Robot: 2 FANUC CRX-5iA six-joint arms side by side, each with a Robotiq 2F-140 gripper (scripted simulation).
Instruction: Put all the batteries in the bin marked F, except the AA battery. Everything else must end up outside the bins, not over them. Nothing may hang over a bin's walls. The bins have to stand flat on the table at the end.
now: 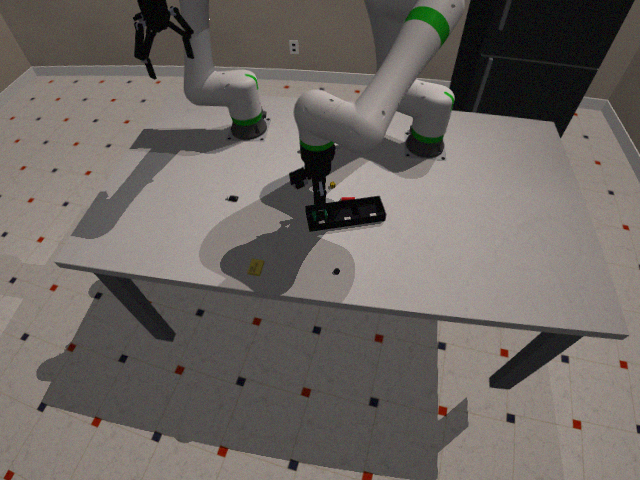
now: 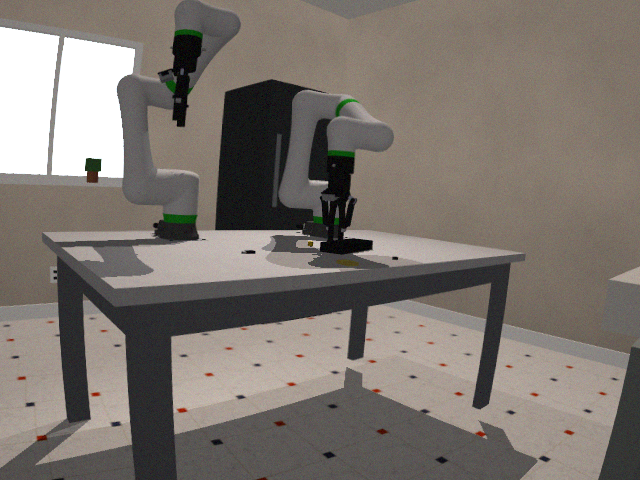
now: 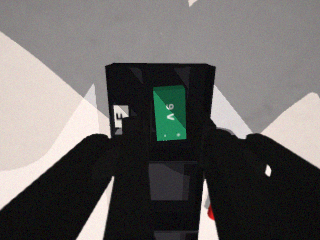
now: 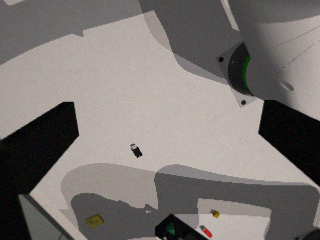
Observation:
The pictures show: the left gripper, the right gripper, a green 9 V battery and a three joined black bins.
The left gripper shows as well in image 1 and in image 3. The right gripper is seen too in image 2 and in image 4.

